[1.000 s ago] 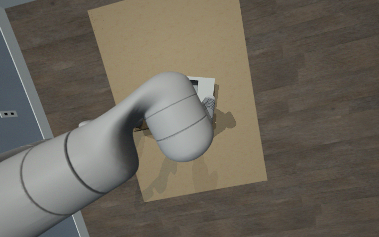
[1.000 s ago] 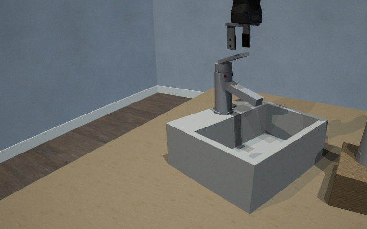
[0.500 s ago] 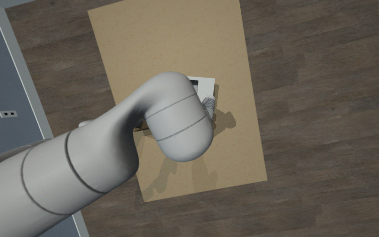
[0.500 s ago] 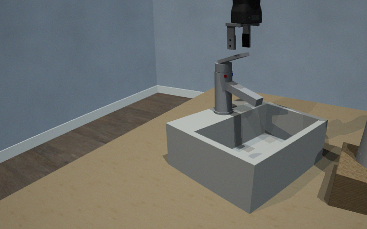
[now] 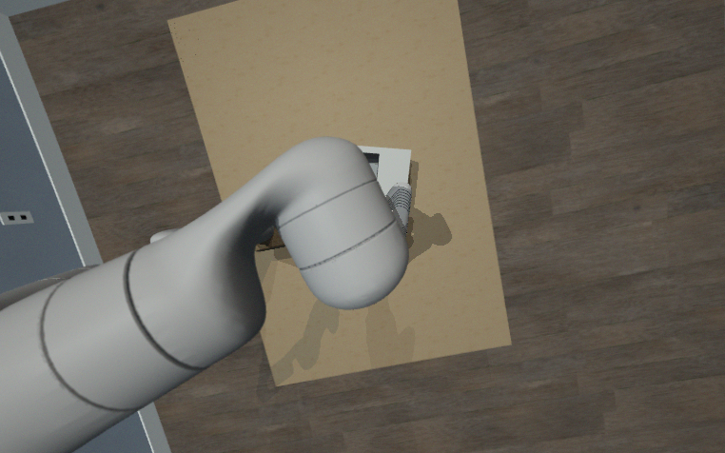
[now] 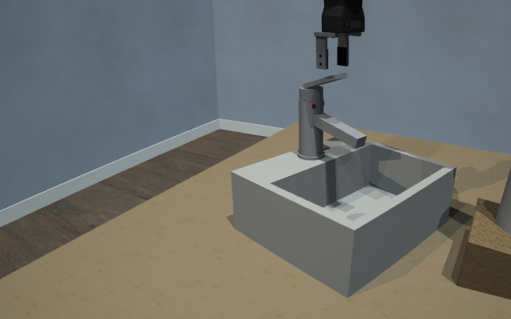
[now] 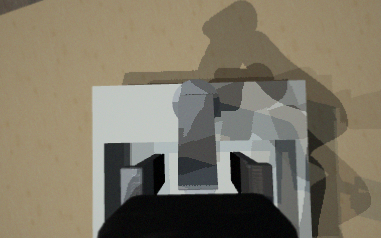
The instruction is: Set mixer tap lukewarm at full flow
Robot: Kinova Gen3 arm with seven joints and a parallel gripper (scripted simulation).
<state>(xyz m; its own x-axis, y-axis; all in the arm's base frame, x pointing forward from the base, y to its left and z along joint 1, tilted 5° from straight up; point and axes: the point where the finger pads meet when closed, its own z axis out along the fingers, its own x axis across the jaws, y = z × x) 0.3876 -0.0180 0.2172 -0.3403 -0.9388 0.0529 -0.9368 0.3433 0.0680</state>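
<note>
The flat lever is 50 mm below my hand, 20 mm ahead of it and 10 mm to the right of it. Round my hand: grey square sink: 290 mm below, 60 mm behind, 20 mm to the left; grey mixer tap: 100 mm below, 30 mm ahead, 10 mm to the right.
</note>
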